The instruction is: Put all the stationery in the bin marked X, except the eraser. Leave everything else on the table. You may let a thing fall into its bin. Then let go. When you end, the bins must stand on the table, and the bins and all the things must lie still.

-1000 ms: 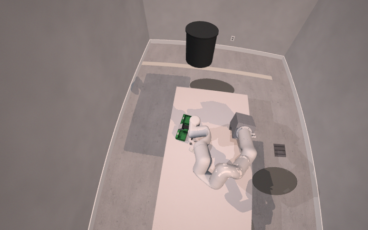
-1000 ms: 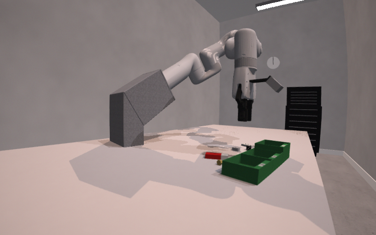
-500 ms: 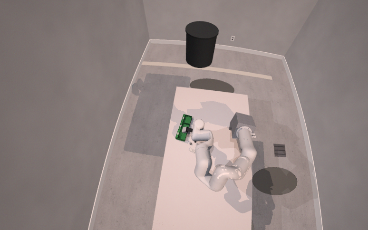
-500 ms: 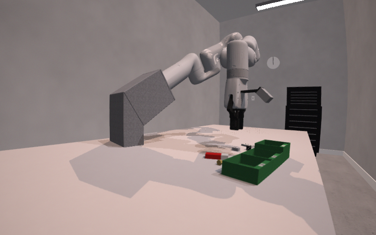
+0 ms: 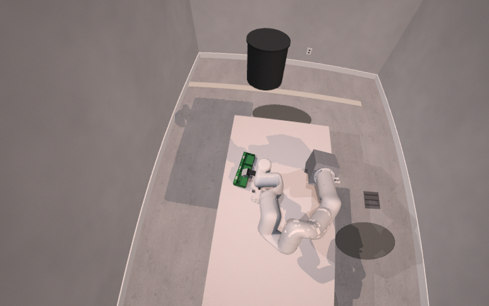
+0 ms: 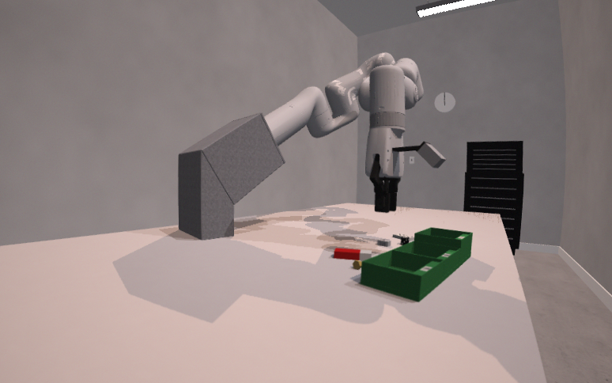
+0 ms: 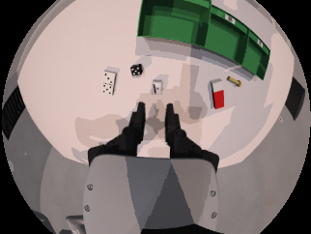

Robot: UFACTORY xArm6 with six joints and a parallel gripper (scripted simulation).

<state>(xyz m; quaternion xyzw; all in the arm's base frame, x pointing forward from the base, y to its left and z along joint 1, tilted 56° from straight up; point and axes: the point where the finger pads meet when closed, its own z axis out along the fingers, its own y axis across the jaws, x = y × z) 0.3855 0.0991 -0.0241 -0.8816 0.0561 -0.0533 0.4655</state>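
Right now my hand is 80 mm above the grey object. Also, from my hand: red block (120 mm to the right, 90 mm below); white domino (10 mm ahead, 90 mm to the left, 90 mm below); black die (40 mm ahead, 30 mm to the left, 90 mm below).
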